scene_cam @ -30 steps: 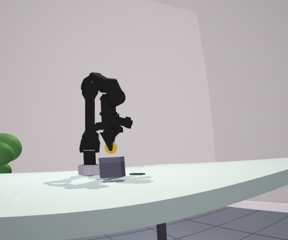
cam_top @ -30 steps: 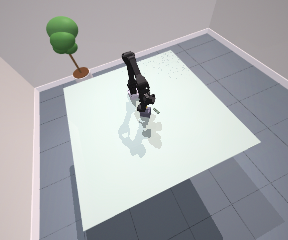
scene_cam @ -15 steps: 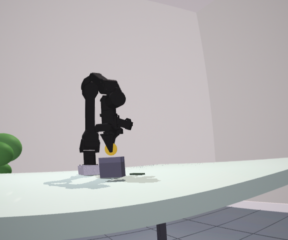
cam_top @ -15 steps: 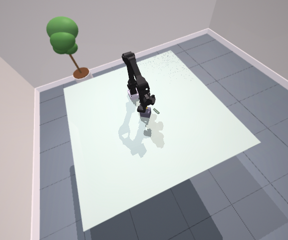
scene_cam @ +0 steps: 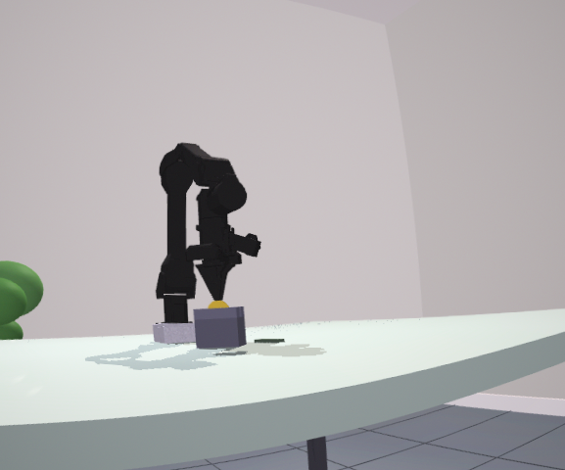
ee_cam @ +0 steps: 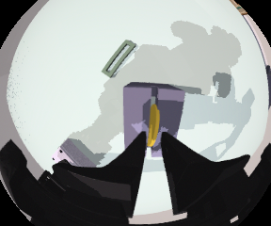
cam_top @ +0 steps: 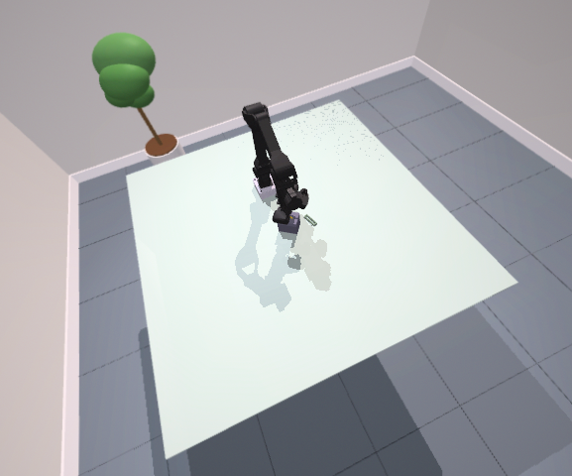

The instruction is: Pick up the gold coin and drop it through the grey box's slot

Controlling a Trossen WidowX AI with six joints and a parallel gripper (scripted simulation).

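Now: gripper tip 20 mm above the gold coin.
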